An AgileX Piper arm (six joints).
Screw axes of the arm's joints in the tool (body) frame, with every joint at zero. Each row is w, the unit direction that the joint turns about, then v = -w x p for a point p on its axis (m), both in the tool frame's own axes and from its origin. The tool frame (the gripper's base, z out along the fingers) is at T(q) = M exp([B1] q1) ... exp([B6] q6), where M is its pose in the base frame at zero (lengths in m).
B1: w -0.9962 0 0.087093 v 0.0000 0.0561 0.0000
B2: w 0 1 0 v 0.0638 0.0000 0.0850
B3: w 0 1 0 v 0.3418 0.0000 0.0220
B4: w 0 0 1 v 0.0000 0.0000 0.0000
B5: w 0 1 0 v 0.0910 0.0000 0.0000
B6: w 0 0 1 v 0.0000 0.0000 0.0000
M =
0.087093 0 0.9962 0.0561
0 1 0 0.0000
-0.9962 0 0.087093 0.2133
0 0 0 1
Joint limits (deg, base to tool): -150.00..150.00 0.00..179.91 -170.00..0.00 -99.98..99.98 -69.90..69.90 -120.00..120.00
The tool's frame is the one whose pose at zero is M.
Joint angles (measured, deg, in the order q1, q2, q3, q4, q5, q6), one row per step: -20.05 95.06 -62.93 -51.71 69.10 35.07; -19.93 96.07 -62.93 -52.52 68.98 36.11; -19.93 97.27 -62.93 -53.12 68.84 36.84; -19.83 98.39 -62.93 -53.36 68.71 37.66; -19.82 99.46 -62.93 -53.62 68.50 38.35; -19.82 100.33 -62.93 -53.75 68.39 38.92; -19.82 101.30 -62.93 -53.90 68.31 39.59; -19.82 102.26 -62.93 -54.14 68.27 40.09; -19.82 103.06 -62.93 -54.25 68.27 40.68; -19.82 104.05 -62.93 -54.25 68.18 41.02; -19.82 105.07 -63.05 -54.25 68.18 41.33; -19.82 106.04 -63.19 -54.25 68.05 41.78; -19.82 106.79 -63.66 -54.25 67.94 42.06
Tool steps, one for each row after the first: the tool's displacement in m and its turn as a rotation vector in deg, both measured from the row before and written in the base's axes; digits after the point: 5 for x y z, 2 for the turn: 0.00267 -0.00102 -0.00454 -0.53 0.37 -0.12; 0.00260 -0.00145 -0.00584 -0.22 0.69 -0.10; 0.00254 -0.00051 -0.00584 0.03 0.45 -0.23; 0.00222 -0.00088 -0.00564 0.04 0.44 -0.17; 0.00159 -0.00064 -0.00467 0.08 0.37 -0.23; 0.00164 -0.00069 -0.00521 0.06 0.42 -0.31; 0.00151 -0.00075 -0.00508 0.02 0.59 -0.17; 0.00112 -0.00051 -0.00433 0.03 0.37 -0.33; 0.00139 -0.00046 -0.00556 0.27 0.63 -0.16; 0.00158 -0.00057 -0.00526 0.22 0.63 -0.20; 0.00170 -0.00055 -0.00503 0.19 0.37 -0.21; 0.00246 -0.00083 -0.00261 0.04 -0.01 -0.11
